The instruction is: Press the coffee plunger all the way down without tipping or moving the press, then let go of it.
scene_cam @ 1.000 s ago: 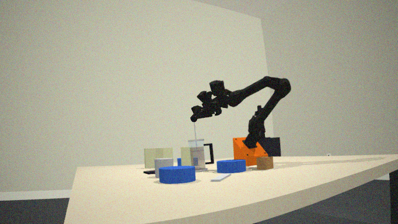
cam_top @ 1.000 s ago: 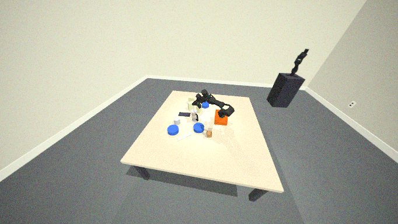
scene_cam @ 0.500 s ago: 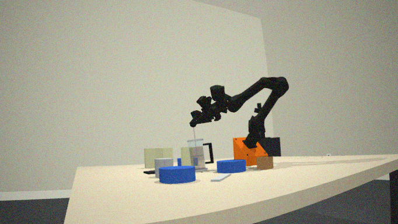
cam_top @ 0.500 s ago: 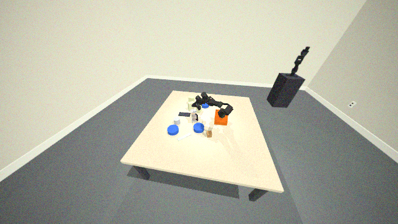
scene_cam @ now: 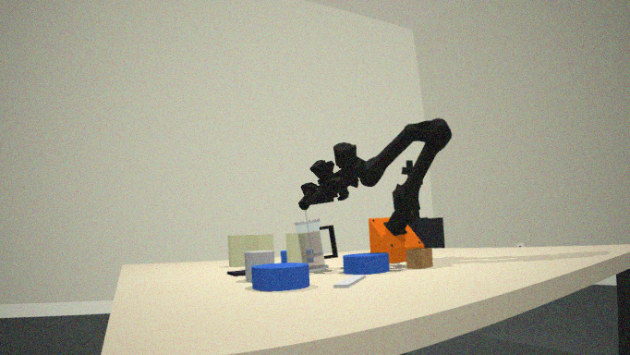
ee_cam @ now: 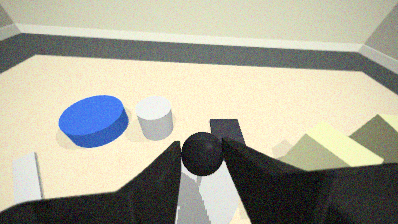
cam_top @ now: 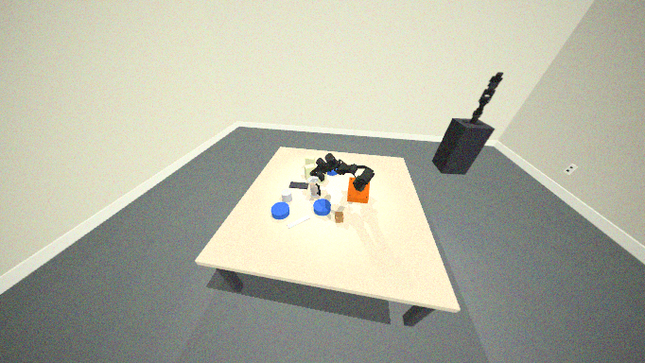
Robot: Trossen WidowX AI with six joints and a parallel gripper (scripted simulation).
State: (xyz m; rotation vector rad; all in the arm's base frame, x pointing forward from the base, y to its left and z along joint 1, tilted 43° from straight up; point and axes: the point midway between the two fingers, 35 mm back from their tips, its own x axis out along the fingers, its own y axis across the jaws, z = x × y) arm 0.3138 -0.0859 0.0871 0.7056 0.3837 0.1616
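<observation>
Now: gripper tip 3 cm past the glass coffee press, 1 cm to the right of it and 9 cm above it. Also, from my gripper tip: dark flat slab: 11 cm ahead, 9 cm to the right, 19 cm below; grey cylinder: 17 cm ahead, 7 cm to the left, 16 cm below; white flat strip: 5 cm ahead, 27 cm to the left, 19 cm below.
</observation>
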